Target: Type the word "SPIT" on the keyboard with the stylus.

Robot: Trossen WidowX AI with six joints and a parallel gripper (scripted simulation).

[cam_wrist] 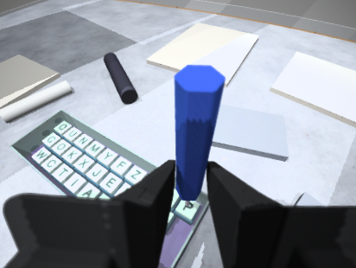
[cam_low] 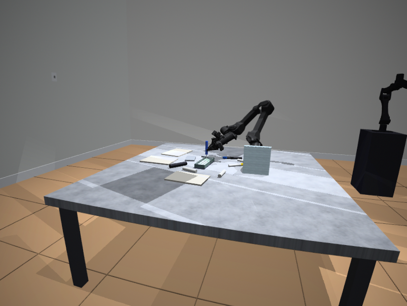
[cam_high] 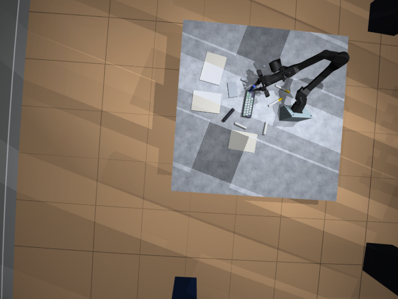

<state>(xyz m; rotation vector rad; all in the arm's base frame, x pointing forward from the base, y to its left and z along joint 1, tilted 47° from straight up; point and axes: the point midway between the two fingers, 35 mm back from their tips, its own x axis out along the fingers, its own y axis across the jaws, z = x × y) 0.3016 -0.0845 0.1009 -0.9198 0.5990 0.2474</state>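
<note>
My gripper tip is 120 mm short of the grey slab, 10 mm to the left of it and 70 mm above it. Also, from my gripper tip: blue stylus: 20 mm below.
</note>
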